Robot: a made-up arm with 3 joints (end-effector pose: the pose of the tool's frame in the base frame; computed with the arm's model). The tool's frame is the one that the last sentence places. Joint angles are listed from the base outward.
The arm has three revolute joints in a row. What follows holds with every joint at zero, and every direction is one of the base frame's.
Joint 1 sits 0.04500 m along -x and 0.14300 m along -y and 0.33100 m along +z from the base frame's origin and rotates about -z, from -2.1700 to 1.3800 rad.
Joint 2 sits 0.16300 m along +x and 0.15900 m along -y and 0.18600 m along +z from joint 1 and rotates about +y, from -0.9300 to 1.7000 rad.
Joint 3 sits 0.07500 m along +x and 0.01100 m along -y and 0.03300 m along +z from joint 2 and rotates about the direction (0.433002, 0.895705, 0.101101), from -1.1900 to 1.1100 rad.
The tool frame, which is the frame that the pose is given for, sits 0.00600 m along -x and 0.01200 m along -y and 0.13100 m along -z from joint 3; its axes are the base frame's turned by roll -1.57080, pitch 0.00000 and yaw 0.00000 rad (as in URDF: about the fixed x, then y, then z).
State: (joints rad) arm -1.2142 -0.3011 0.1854
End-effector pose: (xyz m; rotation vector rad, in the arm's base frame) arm 0.1987 0.0189 0.4396 -1.2025 -0.9987 0.8898
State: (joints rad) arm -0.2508 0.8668 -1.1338
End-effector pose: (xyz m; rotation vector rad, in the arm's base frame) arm 0.2618 -0.3118 0.3710 -1.9950 -0.4750 0.0987
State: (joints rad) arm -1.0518 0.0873 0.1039
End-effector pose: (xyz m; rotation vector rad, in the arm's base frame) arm 0.2128 -0.0470 0.4151 -1.4564 -0.6820 0.9760
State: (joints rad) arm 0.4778 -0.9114 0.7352
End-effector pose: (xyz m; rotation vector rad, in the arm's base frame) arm 0.0718 -0.3695 0.4692 -1.3641 -0.0214 -0.4335
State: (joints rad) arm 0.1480 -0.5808 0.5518
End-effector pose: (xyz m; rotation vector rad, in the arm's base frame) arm 0.1423 -0.3270 0.4551 -1.3654 -0.0552 -0.0960
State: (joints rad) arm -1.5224 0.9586 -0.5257
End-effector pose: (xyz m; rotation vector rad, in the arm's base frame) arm 0.1747 0.0162 0.3670 -1.7295 -1.1044 1.4625
